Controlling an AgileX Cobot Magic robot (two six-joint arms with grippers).
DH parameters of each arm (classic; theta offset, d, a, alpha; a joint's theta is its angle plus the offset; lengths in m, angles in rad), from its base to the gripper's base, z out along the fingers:
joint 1: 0 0.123 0 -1.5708
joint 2: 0.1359 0 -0.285 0
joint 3: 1.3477 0 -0.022 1.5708
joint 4: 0 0.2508 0 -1.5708
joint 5: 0 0 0.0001 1.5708
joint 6: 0 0.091 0 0
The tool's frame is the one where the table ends.
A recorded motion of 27 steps. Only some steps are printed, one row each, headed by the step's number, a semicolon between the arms.
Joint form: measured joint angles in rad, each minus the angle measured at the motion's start. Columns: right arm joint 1, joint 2, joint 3, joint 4, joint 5, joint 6; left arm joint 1, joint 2, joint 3, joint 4, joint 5, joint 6.
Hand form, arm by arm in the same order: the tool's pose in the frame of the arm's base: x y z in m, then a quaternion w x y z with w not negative. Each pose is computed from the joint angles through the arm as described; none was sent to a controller.
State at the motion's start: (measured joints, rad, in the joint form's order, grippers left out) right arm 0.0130 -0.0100 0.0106 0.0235 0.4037 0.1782; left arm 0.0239 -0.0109 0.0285 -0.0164 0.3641 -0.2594
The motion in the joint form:
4: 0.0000 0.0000 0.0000 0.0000 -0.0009 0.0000; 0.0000 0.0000 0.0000 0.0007 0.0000 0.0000
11: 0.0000 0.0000 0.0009 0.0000 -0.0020 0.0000; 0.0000 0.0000 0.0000 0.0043 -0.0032 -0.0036
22: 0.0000 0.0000 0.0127 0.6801 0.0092 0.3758; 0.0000 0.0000 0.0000 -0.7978 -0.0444 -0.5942
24: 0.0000 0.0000 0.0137 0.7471 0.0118 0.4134; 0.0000 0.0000 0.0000 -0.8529 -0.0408 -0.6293
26: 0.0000 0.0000 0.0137 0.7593 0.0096 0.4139; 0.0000 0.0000 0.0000 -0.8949 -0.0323 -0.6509
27: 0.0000 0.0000 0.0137 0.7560 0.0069 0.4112; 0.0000 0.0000 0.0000 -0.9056 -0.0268 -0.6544
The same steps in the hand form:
4: 0.0517 0.0015 0.1740 0.58328 0.07282 0.80630 0.06605; 0.0529 0.0008 0.1714 0.59079 -0.11757 0.79454 -0.07655
11: 0.0517 0.0015 0.1738 0.58336 0.07283 0.80624 0.06605; 0.0530 0.0009 0.1717 0.59211 -0.11792 0.79353 -0.07626
22: 0.0506 0.0243 0.1776 0.43809 0.37605 0.69090 0.43511; 0.0539 -0.0196 0.1843 0.38294 -0.50773 0.56286 -0.52798
24: 0.0504 0.0263 0.1787 0.41386 0.40164 0.67067 0.46649; 0.0537 -0.0209 0.1852 0.35725 -0.52606 0.54088 -0.55052
26: 0.0504 0.0265 0.1792 0.41189 0.40423 0.66726 0.47086; 0.0535 -0.0222 0.1857 0.33635 -0.53771 0.52682 -0.56585
27: 0.0505 0.0263 0.1792 0.41431 0.40294 0.66771 0.46921; 0.0533 -0.0228 0.1857 0.33028 -0.53991 0.52481 -0.56920

